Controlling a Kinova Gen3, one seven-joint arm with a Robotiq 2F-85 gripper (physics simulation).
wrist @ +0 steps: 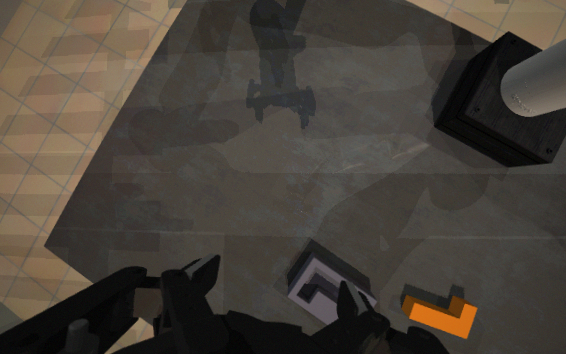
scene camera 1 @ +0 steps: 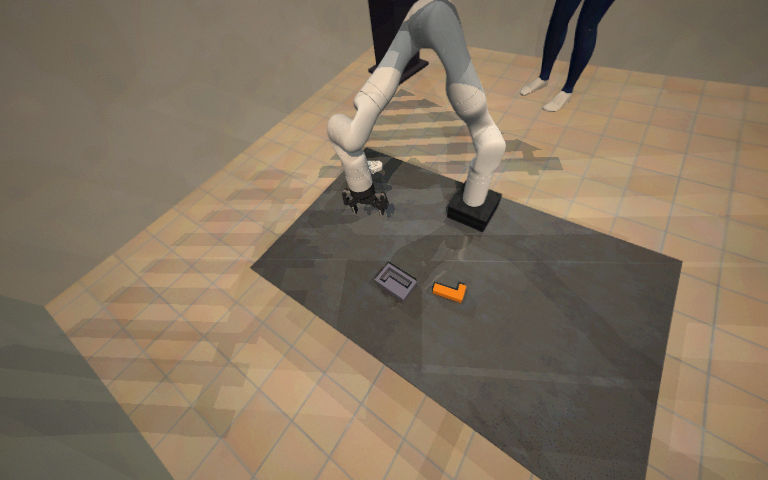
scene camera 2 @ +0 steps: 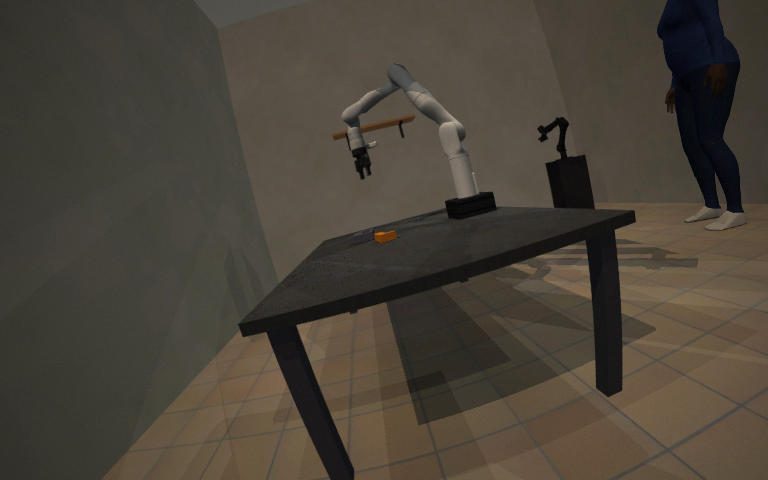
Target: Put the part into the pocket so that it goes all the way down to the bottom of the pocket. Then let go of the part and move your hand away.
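Pixels of known places: gripper, between the fingertips: (wrist: 277,281) (scene camera 1: 368,213) (scene camera 2: 366,177); arm's base, origin of its link: (wrist: 527,90) (scene camera 1: 473,198) (scene camera 2: 468,196).
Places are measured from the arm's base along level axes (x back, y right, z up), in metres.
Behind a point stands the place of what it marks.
The orange L-shaped part (scene camera 1: 450,292) {x -0.387, y -0.182, z -0.049 m} (scene camera 2: 385,236) {x -0.365, y -0.224, z -0.059 m} (wrist: 442,317) {x -0.382, y -0.172, z -0.049 m} lies flat on the dark table, apart from the pocket block. The grey-purple block (scene camera 1: 395,281) {x -0.494, y -0.002, z -0.043 m} (scene camera 2: 364,235) {x -0.474, y -0.068, z -0.052 m} (wrist: 320,308) {x -0.518, y 0.006, z -0.043 m} with the L-shaped pocket lies on the table beside the part, on its left in scene camera 1; the pocket is empty. My gripper (scene camera 1: 369,212) {x -0.437, y 0.152, z 0.203 m} (scene camera 2: 365,175) {x -0.437, y 0.152, z 0.203 m} (wrist: 277,281) {x -0.437, y 0.152, z 0.203 m} is open and empty, high above the table, towards the back left in scene camera 1. In the wrist view its right finger hides a piece of the block. The block shows thinly in scene camera 2.
The arm's black base (scene camera 1: 474,209) {x -0.048, y -0.038, z -0.001 m} (scene camera 2: 471,205) {x -0.010, y -0.098, z -0.035 m} (wrist: 500,110) {x -0.058, y 0.013, z 0.000 m} stands on the dark table (scene camera 1: 538,339) {x -0.313, y -0.490, z -0.079 m} (scene camera 2: 453,249) {x -0.159, y -0.631, z -0.079 m} (wrist: 250,200) {x -0.462, y 0.240, z -0.079 m}. A wall shelf (scene camera 2: 385,123), a small black arm on a pedestal (scene camera 2: 570,181) and a standing person (scene camera 2: 696,84) are beyond the table.
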